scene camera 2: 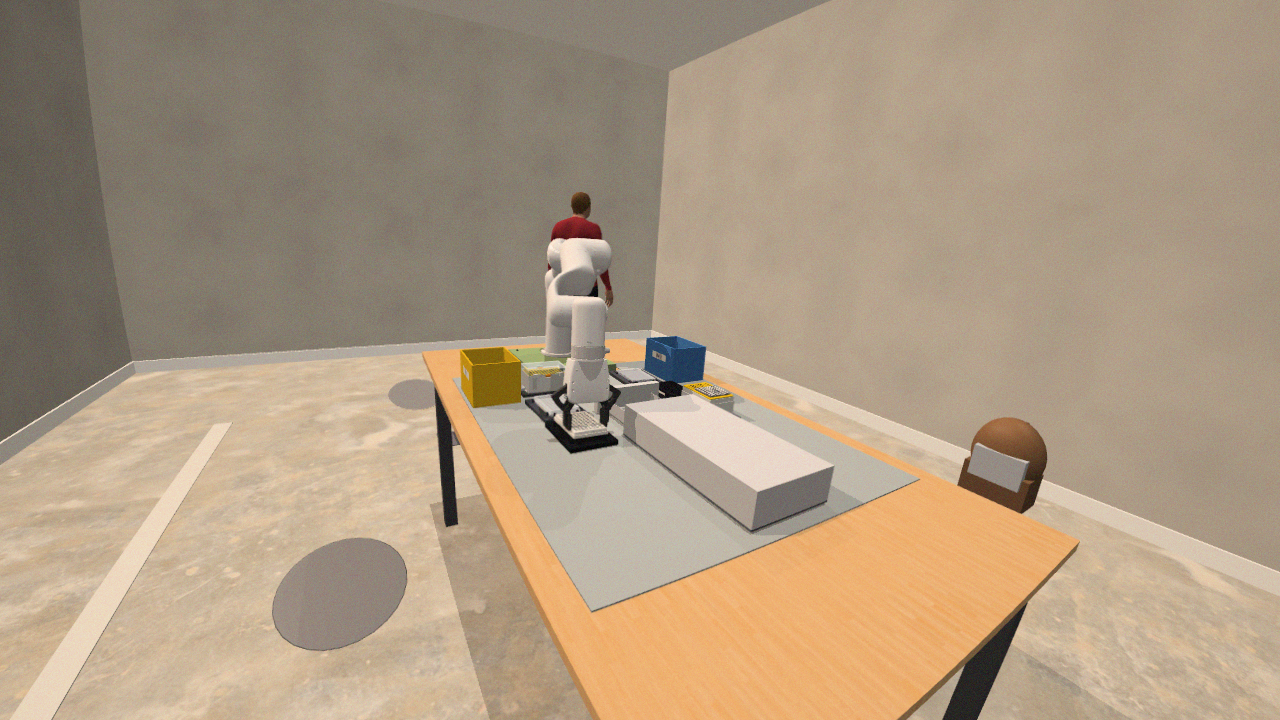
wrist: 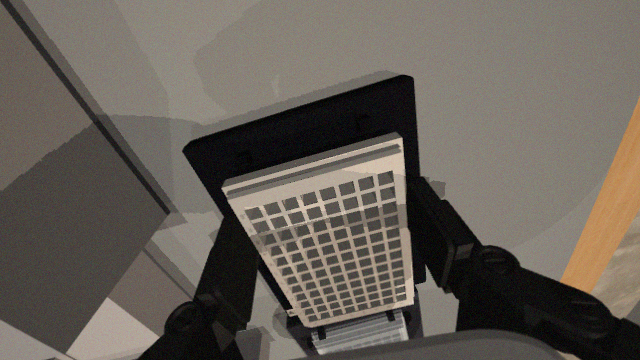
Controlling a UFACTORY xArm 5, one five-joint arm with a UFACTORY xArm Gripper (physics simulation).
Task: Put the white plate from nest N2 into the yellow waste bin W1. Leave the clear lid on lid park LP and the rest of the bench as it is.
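Places are measured from the arm's base along level axes (x back, y right, z up), in centimetres.
Where they show: gripper, fingertip midpoint: [scene camera 2: 586,427] [wrist: 326,217]; arm's base, link origin: [scene camera 2: 558,353].
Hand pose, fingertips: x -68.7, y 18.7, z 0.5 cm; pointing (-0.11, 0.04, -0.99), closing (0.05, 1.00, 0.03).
Things, the pixels of their top centre, and the offset from my fingertips. "pt": a spot on its surface instead.
- white plate, top centre: [wrist: 341,266] [scene camera 2: 580,420] dz +0.5, dx +3.3, dy +0.0 cm
- black nest N2, top centre: [wrist: 336,242] [scene camera 2: 580,427] dz -1.2, dx +3.2, dy +0.0 cm
- clear lid, surface spot: [wrist: 361,337] pt dz -0.9, dx +14.7, dy -0.4 cm
- open yellow waste bin W1, top centre: [scene camera 2: 489,355] dz +8.6, dx +38.9, dy +13.5 cm
- blue bin, top centre: [scene camera 2: 675,342] dz +8.6, dx +39.3, dy -51.1 cm
- yellow-topped rack, top centre: [scene camera 2: 708,388] dz +4.3, dx +3.2, dy -37.9 cm
- pale container, top centre: [scene camera 2: 544,365] dz +4.3, dx +38.6, dy -2.9 cm
The white plate [scene camera 2: 586,428] [wrist: 332,240], with its grid of square wells, is held level a little above the black nest N2 [scene camera 2: 595,442] [wrist: 300,127]. My gripper [scene camera 2: 586,421] [wrist: 326,217] is shut on the plate, one black finger against each long side. The clear lid [wrist: 361,337] shows partly at the bottom of the wrist view, behind the nest, on a dark base. The open yellow waste bin W1 [scene camera 2: 491,379] stands at the left table edge, beyond the nest. The bin does not show in the wrist view.
A long pale block [scene camera 2: 720,452] lies to the right of the nest. A blue bin [scene camera 2: 676,360] and a yellow-topped rack [scene camera 2: 709,391] stand farther back on the right. A pale container [scene camera 2: 542,377] stands beside the yellow bin. A person in red [scene camera 2: 579,226] stands behind the arm.
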